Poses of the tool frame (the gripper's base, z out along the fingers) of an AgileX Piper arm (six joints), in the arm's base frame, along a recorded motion.
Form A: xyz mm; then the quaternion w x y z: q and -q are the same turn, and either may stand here.
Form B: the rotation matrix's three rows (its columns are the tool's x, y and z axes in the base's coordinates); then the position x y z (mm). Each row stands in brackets. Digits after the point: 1 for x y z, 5 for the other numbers.
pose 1, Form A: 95.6 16.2 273.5 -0.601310 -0.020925 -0.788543 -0.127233
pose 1, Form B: [[-0.27598 -0.12001 0.95364], [0.18601 0.96675 0.17549], [-0.94299 0.22582 -0.24448]], [95.6 16.2 273.5]
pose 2, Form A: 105.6 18.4 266.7 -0.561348 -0.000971 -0.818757 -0.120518
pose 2, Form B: [[-0.36978 -0.13372 0.91945], [0.13690 0.97095 0.19626], [-0.91898 0.19844 -0.34073]], [105.6 18.4 266.7]
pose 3, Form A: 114.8 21.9 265.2 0.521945 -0.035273 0.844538 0.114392
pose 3, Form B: [[-0.45266 -0.17899 0.87353], [0.05983 0.97134 0.23004], [-0.88967 0.15640 -0.42898]], [114.8 21.9 265.2]
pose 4, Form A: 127.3 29.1 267.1 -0.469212 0.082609 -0.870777 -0.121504
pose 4, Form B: [[-0.54603 -0.25789 0.79708], [-0.02985 0.95683 0.28913], [-0.83723 0.13408 -0.53015]], [127.3 29.1 267.1]
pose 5, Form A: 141.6 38.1 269.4 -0.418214 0.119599 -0.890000 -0.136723
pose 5, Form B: [[-0.62159 -0.32725 0.71172], [-0.09853 0.93401 0.34340], [-0.77712 0.14333 -0.61281]], [141.6 38.1 269.4]
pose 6, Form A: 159.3 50.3 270.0 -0.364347 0.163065 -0.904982 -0.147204
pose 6, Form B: [[-0.68132 -0.40241 0.61145], [-0.18788 0.90348 0.38526], [-0.70746 0.14761 -0.69116]], [159.3 50.3 270.0]
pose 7, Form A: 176.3 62.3 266.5 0.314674 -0.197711 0.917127 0.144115
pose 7, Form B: [[-0.72378 -0.45335 0.52021], [-0.27195 0.88028 0.38877], [-0.63418 0.13991 -0.76042]], [176.3 62.3 266.5]
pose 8, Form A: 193.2 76.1 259.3 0.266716 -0.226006 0.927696 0.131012
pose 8, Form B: [[-0.75557 -0.48922 0.43564], [-0.34944 0.86351 0.36364], [-0.55408 0.12252 -0.82340]], [193.2 76.1 259.3]
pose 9, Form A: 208.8 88.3 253.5 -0.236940 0.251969 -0.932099 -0.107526
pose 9, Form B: [[-0.76074 -0.52067 0.38752], [-0.41877 0.84990 0.31985], [-0.49589 0.08105 -0.86460]], [208.8 88.3 253.5]
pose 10, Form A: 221.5 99.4 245.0 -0.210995 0.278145 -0.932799 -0.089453
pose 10, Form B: [[-0.75623 -0.55666 0.34387], [-0.48116 0.82927 0.28426], [-0.44339 0.04951 -0.89496]], [221.5 99.4 245.0]
